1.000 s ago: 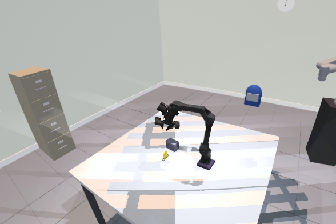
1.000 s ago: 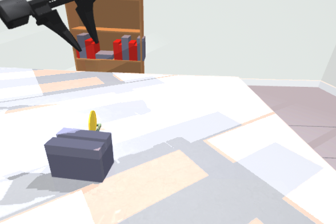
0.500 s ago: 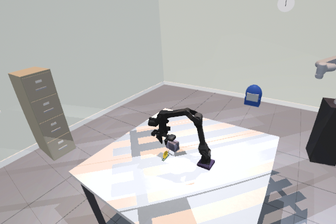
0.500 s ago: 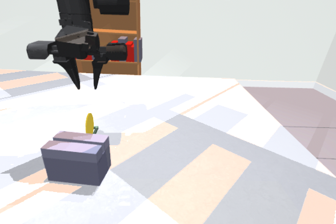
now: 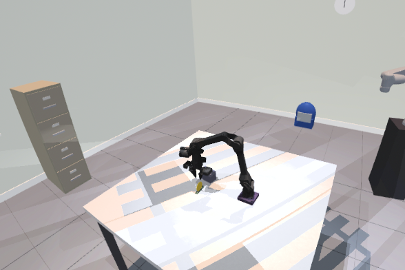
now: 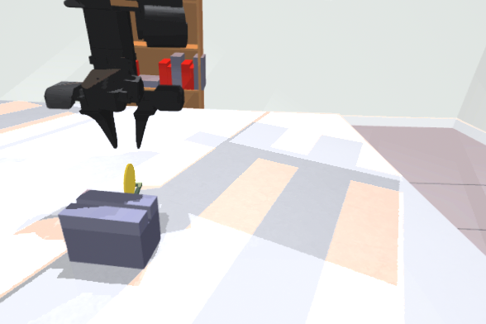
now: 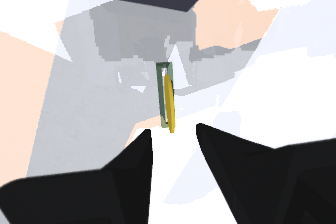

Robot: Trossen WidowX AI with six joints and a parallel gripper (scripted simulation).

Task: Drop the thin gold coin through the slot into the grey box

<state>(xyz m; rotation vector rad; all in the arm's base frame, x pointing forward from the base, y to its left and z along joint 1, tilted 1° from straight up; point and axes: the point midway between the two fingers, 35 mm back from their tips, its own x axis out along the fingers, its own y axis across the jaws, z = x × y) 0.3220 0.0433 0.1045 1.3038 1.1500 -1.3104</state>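
My gripper tip is 60 mm above the gold coin.
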